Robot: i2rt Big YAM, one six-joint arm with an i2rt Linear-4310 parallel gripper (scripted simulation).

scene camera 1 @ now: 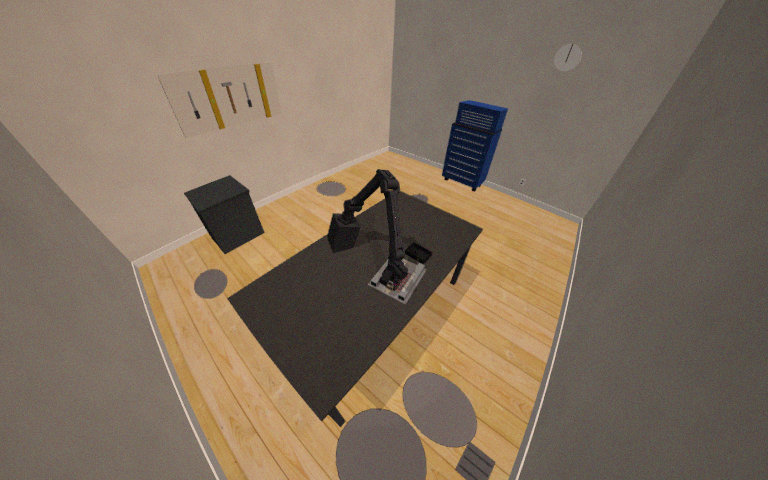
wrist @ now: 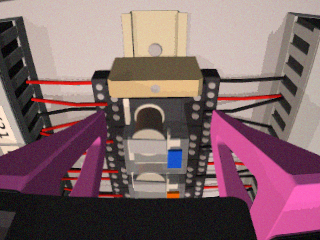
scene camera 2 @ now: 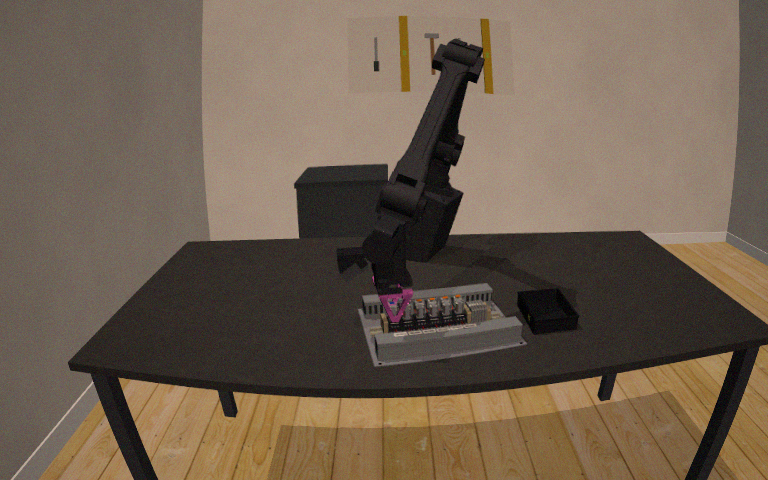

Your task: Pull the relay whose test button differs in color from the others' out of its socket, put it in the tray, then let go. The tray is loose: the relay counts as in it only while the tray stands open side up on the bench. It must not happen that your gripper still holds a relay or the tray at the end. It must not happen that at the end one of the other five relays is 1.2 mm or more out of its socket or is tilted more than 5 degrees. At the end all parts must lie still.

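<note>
My gripper: scene camera 2 has it, (scene camera 2: 392, 316) on my gripper; also in the wrist view (wrist: 158, 120). Black tray (scene camera 2: 549, 303), out of frame in the wrist view. Tan end block (wrist: 178, 76).
</note>
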